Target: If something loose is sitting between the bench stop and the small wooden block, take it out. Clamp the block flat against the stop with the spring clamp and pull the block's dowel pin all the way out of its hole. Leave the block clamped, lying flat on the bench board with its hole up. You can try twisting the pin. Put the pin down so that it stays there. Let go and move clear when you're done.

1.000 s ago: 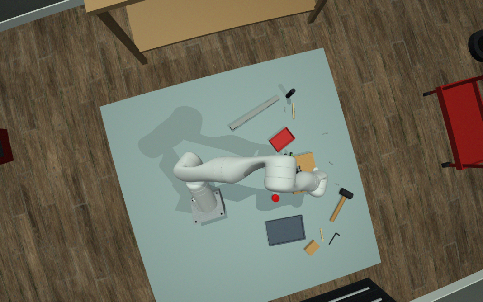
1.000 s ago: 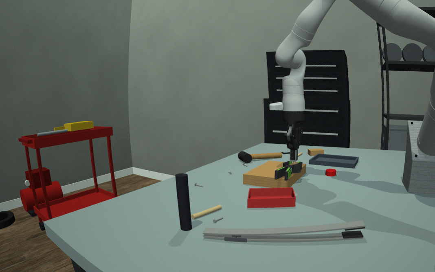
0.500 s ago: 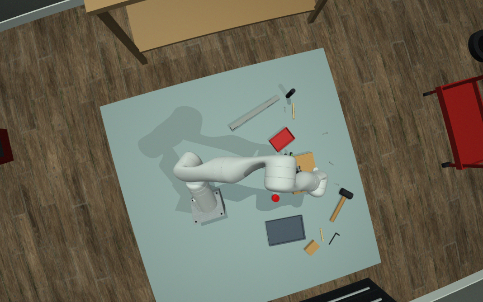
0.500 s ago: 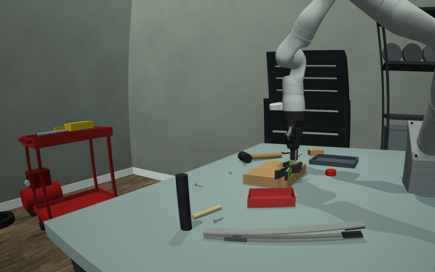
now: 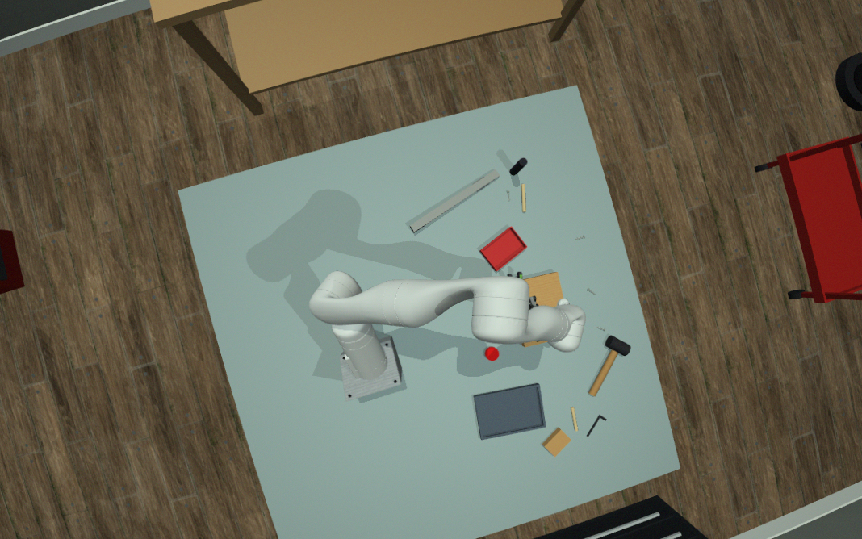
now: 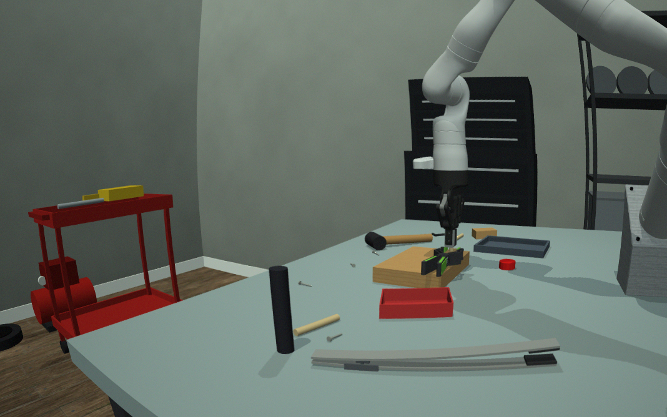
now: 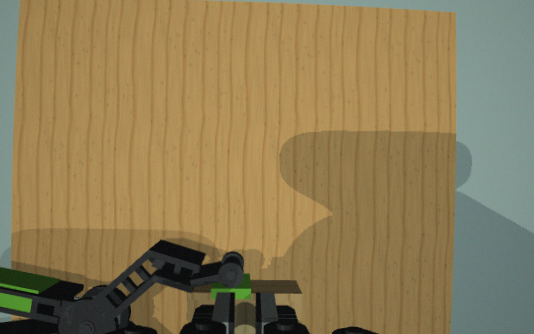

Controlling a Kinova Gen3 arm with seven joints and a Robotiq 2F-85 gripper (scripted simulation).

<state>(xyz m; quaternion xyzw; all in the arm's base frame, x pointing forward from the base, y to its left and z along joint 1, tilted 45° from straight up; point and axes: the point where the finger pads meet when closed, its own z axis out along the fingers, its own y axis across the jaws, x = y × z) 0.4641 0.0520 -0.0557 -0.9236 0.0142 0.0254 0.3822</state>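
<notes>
Right now the dowel pin is 2 cm below my hand. Round my hand: red puck: 12 cm behind, 9 cm to the right, 7 cm below; then small wooden block: 4 cm below; then wooden bench board: 5 cm ahead, 6 cm below.
</notes>
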